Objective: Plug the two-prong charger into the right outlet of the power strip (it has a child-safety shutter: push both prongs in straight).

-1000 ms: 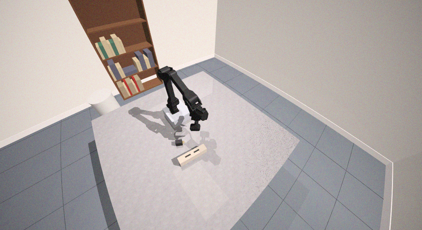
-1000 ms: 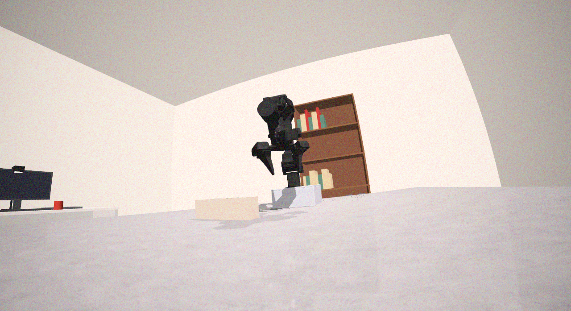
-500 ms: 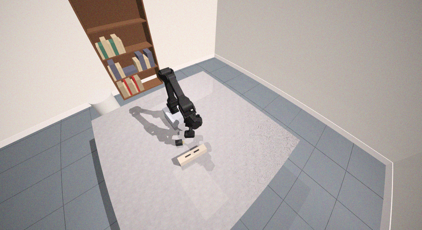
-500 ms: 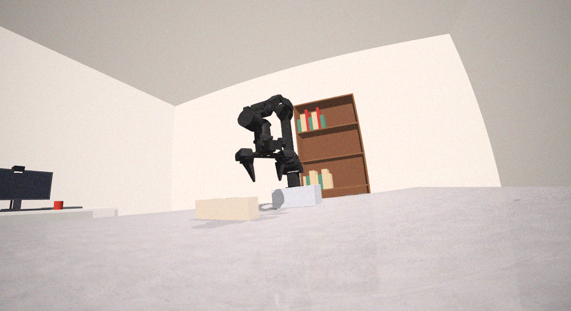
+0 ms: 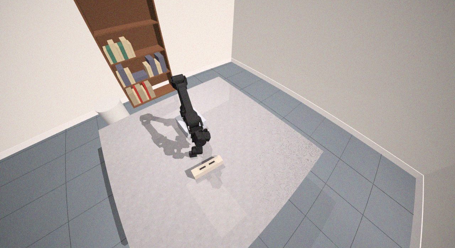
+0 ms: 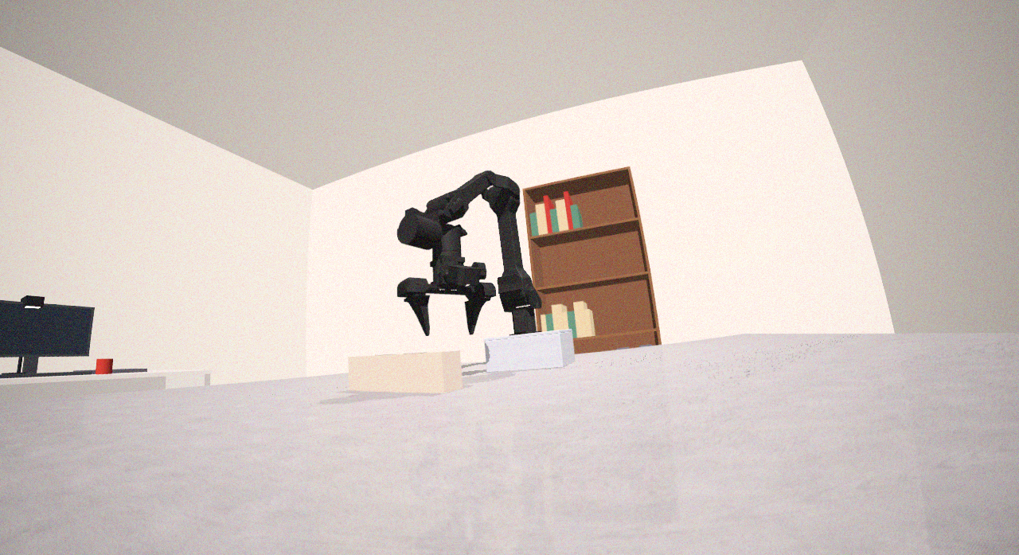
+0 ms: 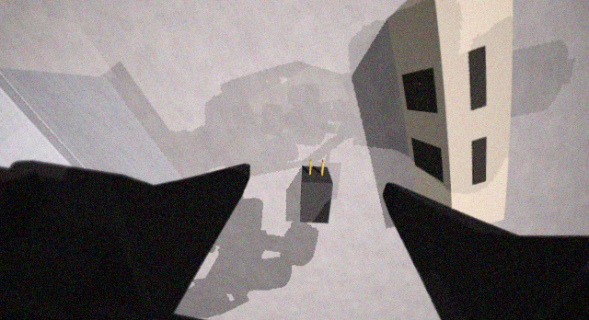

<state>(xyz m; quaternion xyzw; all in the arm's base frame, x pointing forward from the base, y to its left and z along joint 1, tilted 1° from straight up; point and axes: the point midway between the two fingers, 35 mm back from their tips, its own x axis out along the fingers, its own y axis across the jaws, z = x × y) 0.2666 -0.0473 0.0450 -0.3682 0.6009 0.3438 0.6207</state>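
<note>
The two-prong charger lies 1 cm behind my gripper tip, 3 cm to the right of it and 6 cm below it.
</note>
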